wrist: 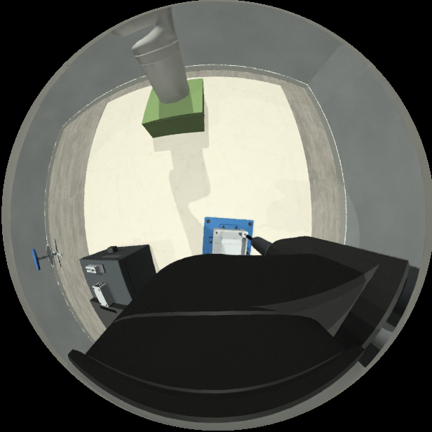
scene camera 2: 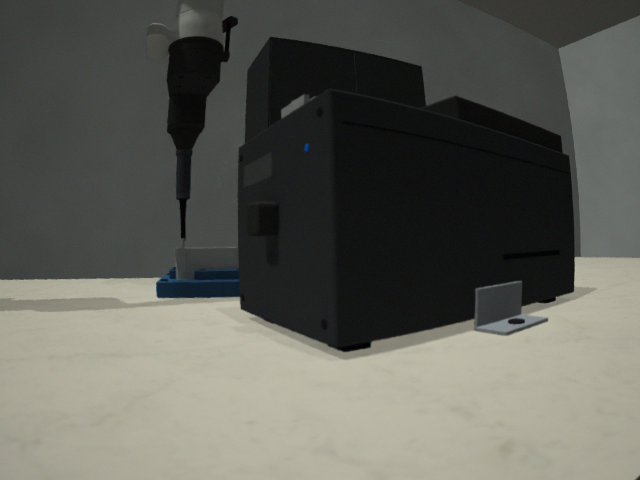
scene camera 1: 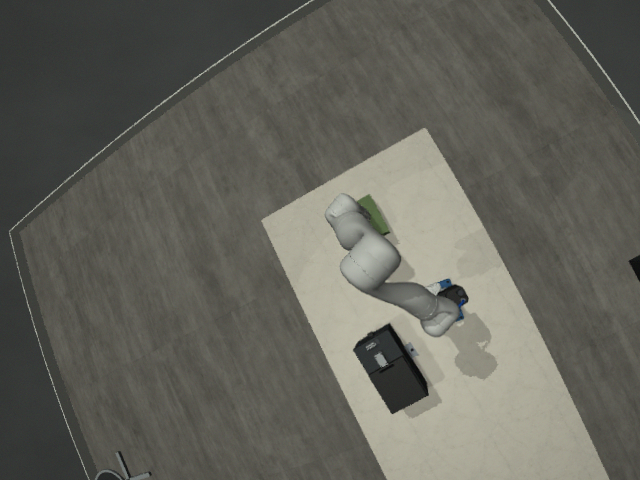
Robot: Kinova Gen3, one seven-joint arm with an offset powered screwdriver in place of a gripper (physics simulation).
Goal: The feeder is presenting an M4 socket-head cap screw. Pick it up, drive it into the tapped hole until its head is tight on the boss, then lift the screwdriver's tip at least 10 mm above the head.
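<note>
My screwdriver (scene camera 2: pixel 183 238) (wrist: pixel 247 236) is upright, its tip just above the near-left corner of the white housing (scene camera 2: pixel 214 260) in scene camera 2. The screw (scene camera 2: pixel 183 242) shows as a short pale shank under the tip. It is held there, its lower end at the level of the housing's top. Whether it is in the tapped hole cannot be told. The housing also shows in the wrist view (wrist: pixel 229 233), with the tip over its upper right corner. It sits on the blue fixture plate (scene camera 2: pixel 199 289) (wrist: pixel 208 242) (scene camera 1: pixel 445 283). In scene camera 1 the arm hides the tip.
The black feeder (scene camera 1: pixel 397 384) (scene camera 2: pixel 439 206) (wrist: pixel 137 272) stands beside the fixture. A small grey angle bracket (scene camera 1: pixel 412 349) (scene camera 2: pixel 498 304) lies by its side. A green block (scene camera 1: pixel 374 214) (wrist: pixel 175 125) stands near the arm's base.
</note>
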